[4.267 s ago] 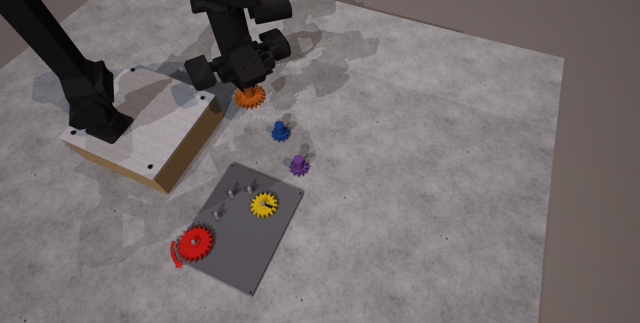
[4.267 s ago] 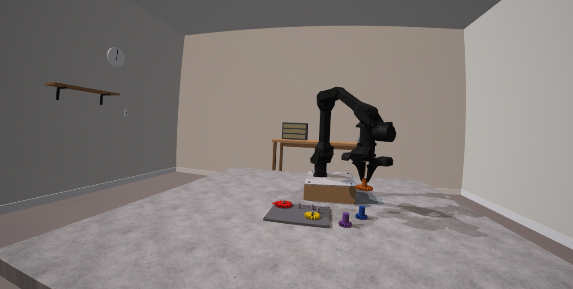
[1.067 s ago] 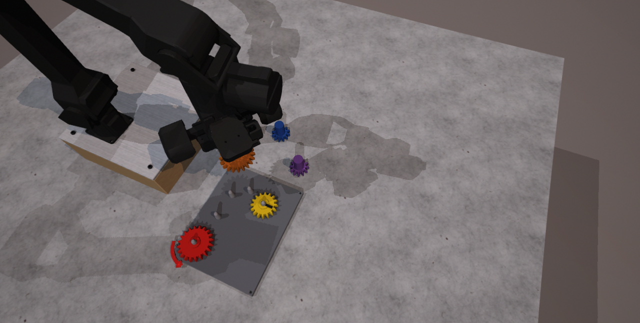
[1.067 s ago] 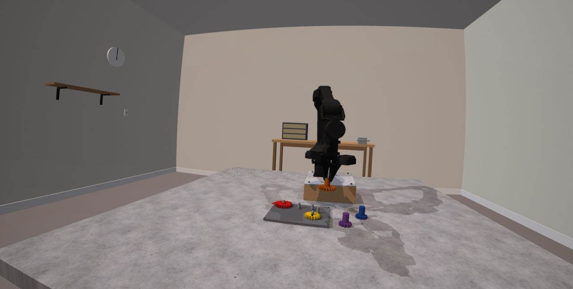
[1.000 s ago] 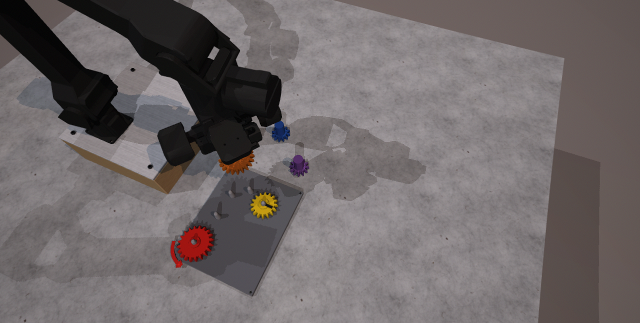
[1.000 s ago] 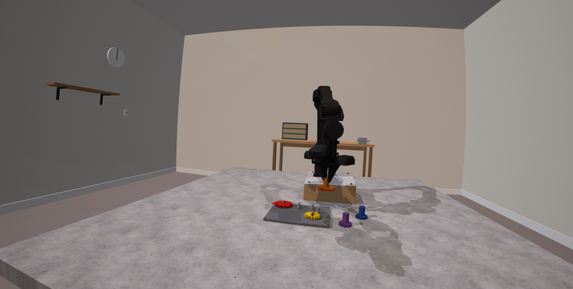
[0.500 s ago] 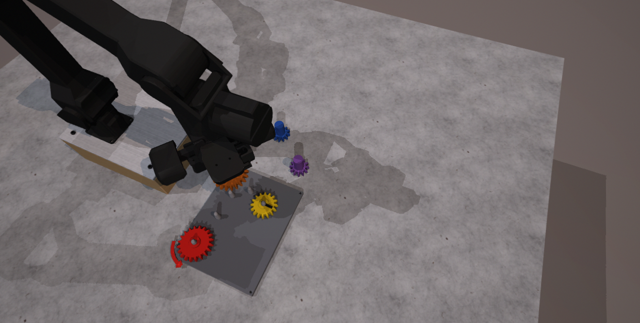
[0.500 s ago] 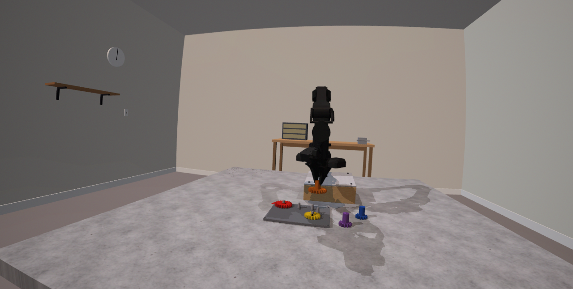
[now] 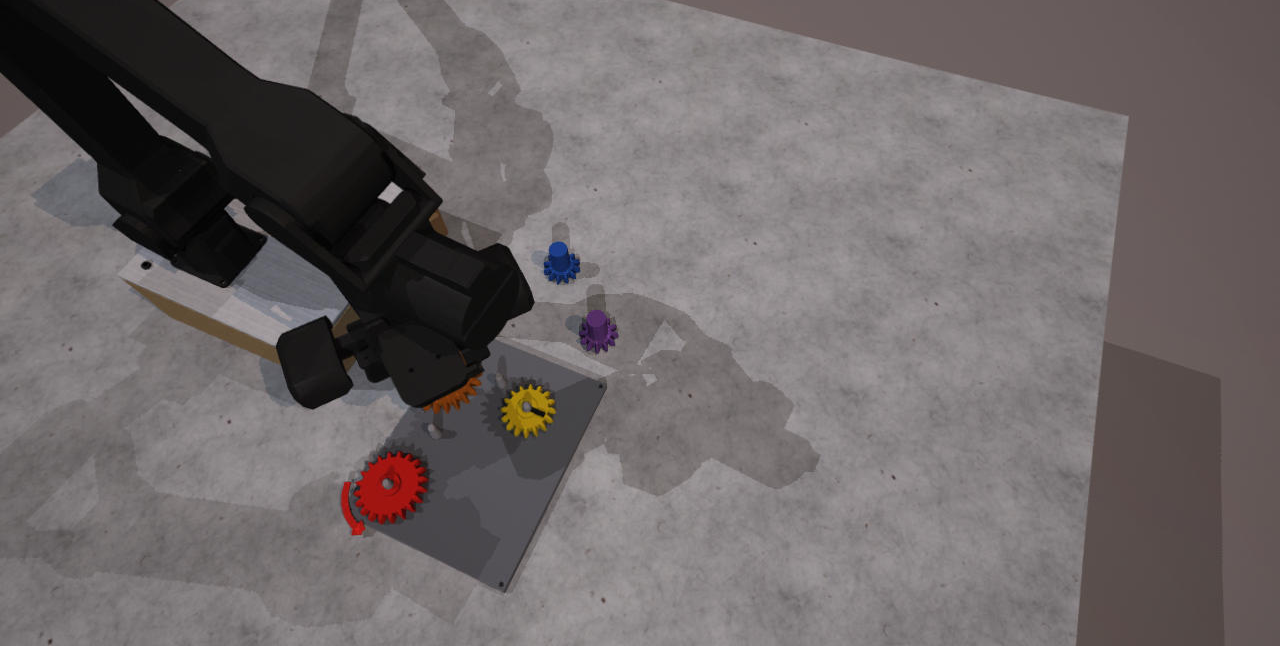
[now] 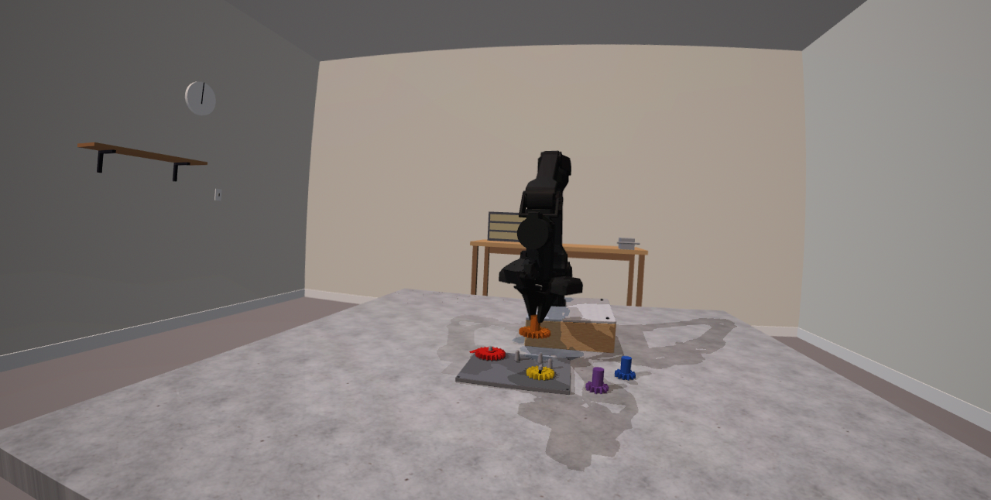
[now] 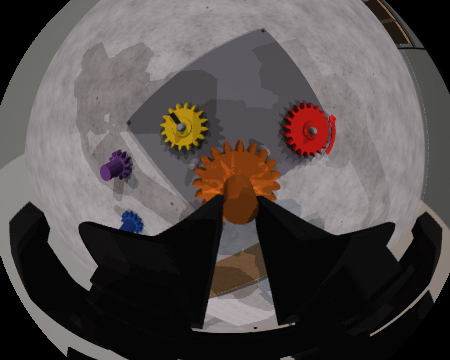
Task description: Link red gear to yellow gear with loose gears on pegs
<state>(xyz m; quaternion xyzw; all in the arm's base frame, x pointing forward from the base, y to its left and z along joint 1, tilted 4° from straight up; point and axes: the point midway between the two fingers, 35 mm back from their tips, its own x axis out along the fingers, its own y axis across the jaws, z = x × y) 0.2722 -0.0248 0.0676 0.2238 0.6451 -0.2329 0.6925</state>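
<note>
Right now my gripper tip is 90 mm short of the purple gear, 130 mm to the right of it and 80 mm above it. Also, from my gripper tip: yellow gear: 70 mm ahead, 20 mm to the left, 80 mm below; then red gear: 20 mm behind, 100 mm to the right, 80 mm below; then orange gear: 10 mm below.
</note>
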